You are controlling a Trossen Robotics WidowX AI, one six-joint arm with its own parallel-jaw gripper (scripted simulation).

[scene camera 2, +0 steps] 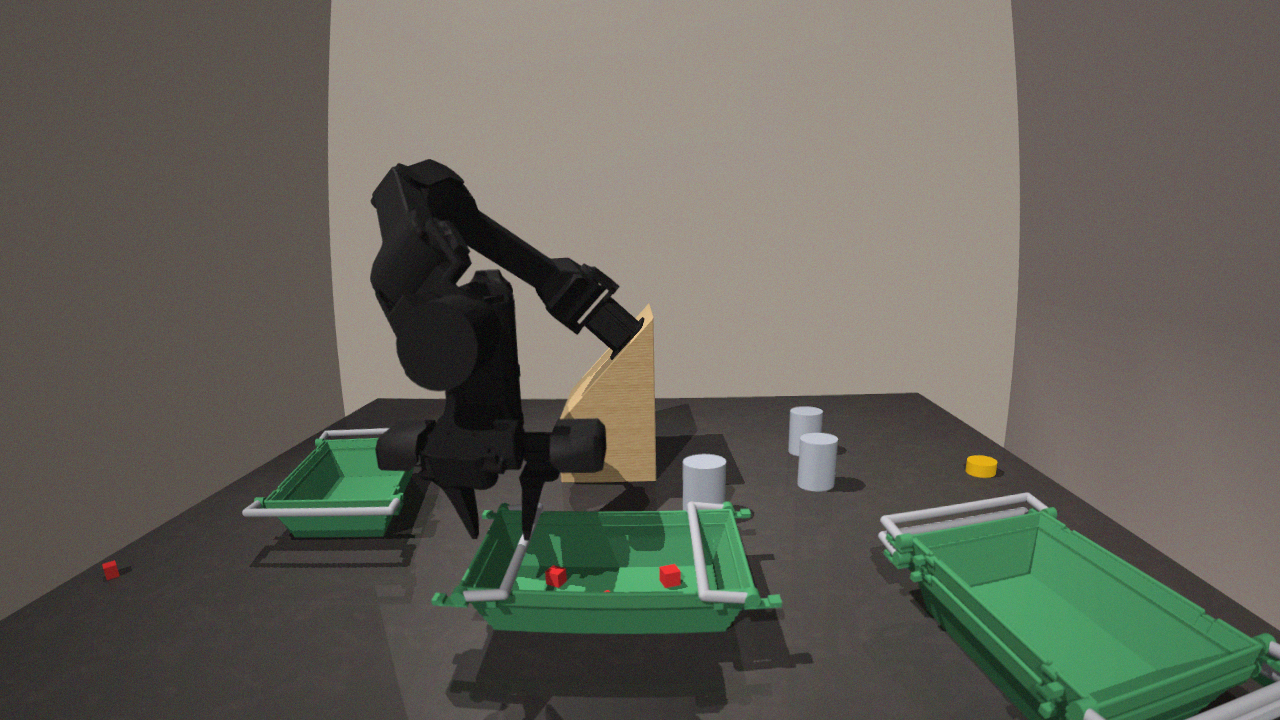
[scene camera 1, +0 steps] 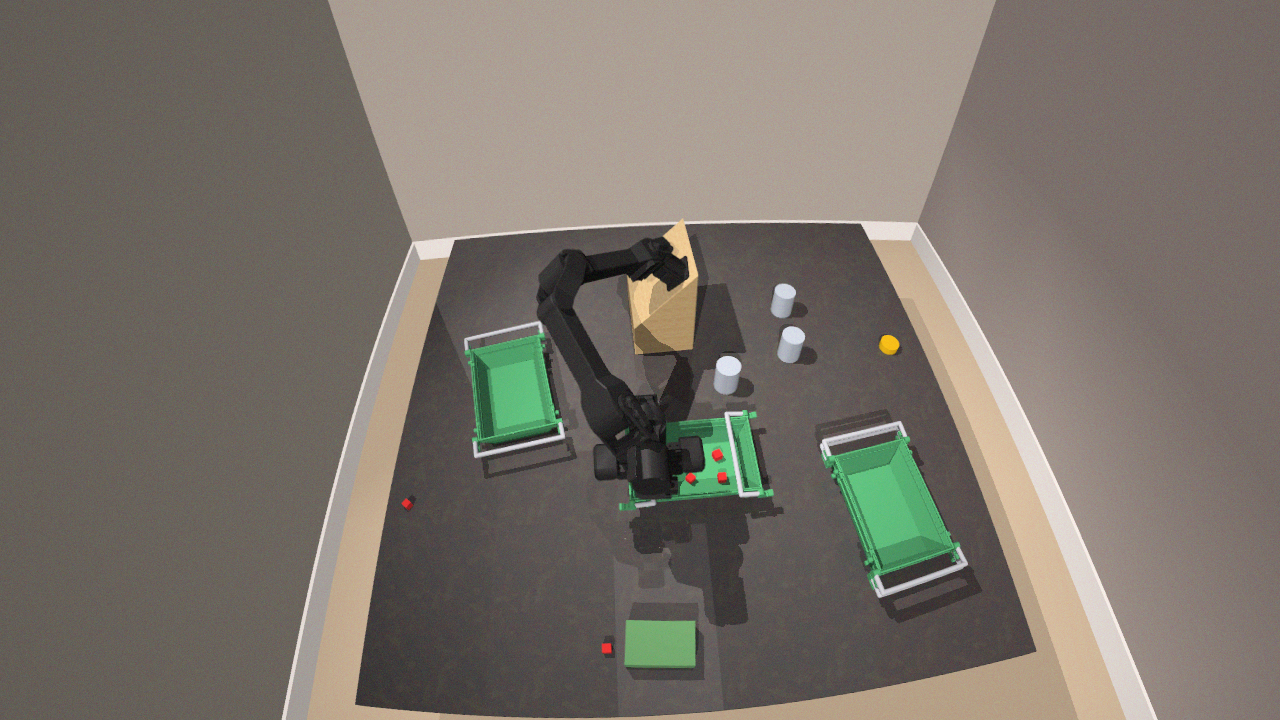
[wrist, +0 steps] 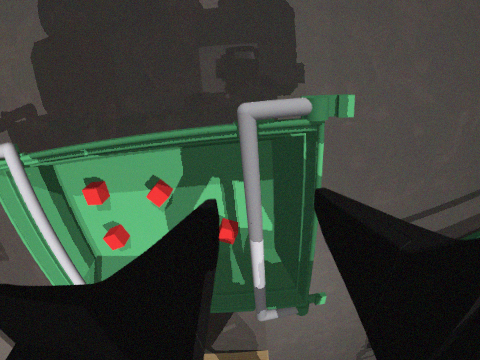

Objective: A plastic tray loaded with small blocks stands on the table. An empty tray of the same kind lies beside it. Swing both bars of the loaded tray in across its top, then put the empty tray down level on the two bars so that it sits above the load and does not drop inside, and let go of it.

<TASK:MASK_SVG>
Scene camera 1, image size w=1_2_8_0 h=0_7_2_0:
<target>gripper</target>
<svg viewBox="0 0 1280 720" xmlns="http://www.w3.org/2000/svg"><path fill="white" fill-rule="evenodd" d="M597 444L593 449L595 478L598 480L615 480L616 478L617 480L627 480L627 455L623 454L615 458L604 444ZM702 439L699 436L679 437L679 442L670 442L667 445L665 441L664 445L669 449L671 488L659 495L647 496L636 493L636 497L649 500L672 499L672 495L678 493L678 479L675 475L682 475L683 472L687 474L703 472L706 461Z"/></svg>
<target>flat green slab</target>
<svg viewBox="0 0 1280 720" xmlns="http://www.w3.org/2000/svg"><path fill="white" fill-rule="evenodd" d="M626 620L625 667L695 668L696 621Z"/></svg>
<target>tray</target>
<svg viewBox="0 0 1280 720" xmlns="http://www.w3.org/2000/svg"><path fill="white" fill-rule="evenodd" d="M540 321L464 338L466 358L471 357L468 365L471 366L477 428L474 429L474 434L477 433L478 436L472 437L475 458L505 453L523 447L532 447L566 438L562 418L556 419L555 416L559 415L559 411L555 410L542 353L545 344L541 345L540 343L541 340L545 340ZM558 428L559 435L555 437L538 439L520 445L515 444L497 450L492 449L485 452L480 450L480 443L498 444L510 440L514 441L537 434L549 433L551 428ZM540 328L538 335L471 349L471 346L469 346L469 341L535 326Z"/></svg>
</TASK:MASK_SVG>
